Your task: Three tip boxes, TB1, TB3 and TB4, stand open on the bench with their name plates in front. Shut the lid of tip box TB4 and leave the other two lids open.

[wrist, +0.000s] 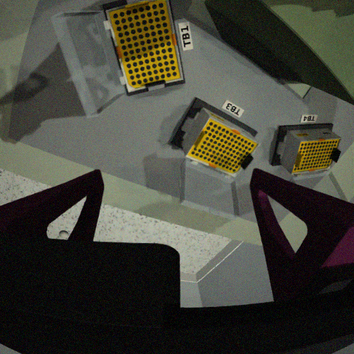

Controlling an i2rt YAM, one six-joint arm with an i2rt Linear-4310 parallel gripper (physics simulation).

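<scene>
Tip box TB4 (316, 154) stands at the right of the wrist view, a grey box with a yellow tip grid and its plate (309, 118) behind it. Its clear lid is open on the near side and shows faintly, partly behind my right finger. Tip box TB3 (223, 144) stands at the centre right, with its clear lid (207, 192) open toward the fingers. Tip box TB1 (146, 45) stands at the top, with its clear lid (82, 65) open to the left. My gripper (176, 177) is open and empty, high above the bench.
A dark green container (270, 42) stands at the top right. The name plates TB1 (185, 36) and TB3 (233, 108) lie by their boxes. A speckled pale surface (150, 232) shows below the bench's edge, between the fingers.
</scene>
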